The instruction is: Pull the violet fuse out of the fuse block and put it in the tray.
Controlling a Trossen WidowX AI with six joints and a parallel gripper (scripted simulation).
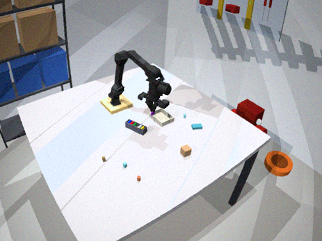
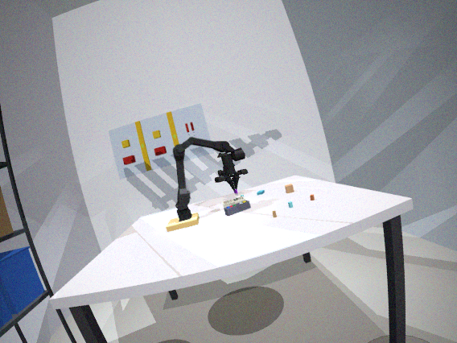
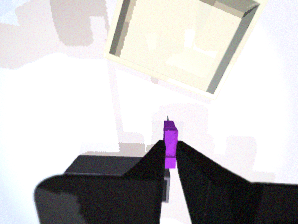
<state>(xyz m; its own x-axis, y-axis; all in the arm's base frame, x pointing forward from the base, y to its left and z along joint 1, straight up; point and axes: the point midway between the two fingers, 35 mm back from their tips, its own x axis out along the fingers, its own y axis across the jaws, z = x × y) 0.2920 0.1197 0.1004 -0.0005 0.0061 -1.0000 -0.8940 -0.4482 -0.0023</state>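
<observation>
Now: gripper tip 9 cm to the right of the pale tray, 9 cm above it and 3 cm past it. The rest, counted from my gripper tip: violet fuse 1 cm below.
</observation>
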